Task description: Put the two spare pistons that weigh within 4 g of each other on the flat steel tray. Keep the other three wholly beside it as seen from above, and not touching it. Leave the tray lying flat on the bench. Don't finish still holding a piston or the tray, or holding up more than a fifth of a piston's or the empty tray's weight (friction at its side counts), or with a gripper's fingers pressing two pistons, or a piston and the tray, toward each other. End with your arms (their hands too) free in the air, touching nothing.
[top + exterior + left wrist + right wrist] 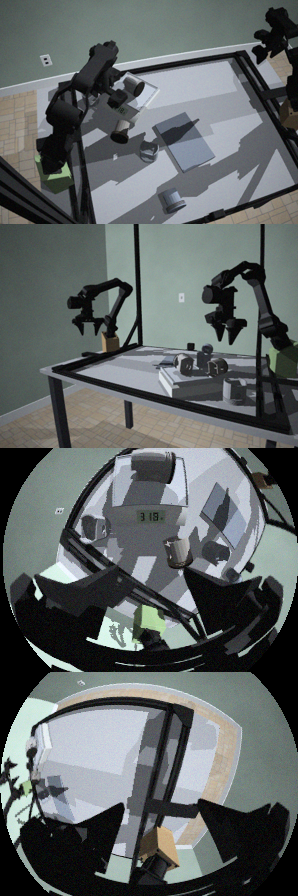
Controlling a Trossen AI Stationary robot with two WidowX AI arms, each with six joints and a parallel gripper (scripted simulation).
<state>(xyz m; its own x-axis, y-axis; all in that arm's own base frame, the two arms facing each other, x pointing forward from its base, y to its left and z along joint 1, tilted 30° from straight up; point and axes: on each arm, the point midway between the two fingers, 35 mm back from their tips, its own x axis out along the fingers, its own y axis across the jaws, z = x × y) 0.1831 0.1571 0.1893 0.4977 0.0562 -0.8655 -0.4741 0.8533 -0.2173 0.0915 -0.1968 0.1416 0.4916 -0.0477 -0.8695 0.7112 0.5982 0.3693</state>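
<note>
My left gripper is now 15 cm above the white scale, 13 cm to the left of it and 11 cm short of it. Also, from my left hand: flat steel tray: 28 cm to the right, 19 cm below, 15 cm behind.
</note>
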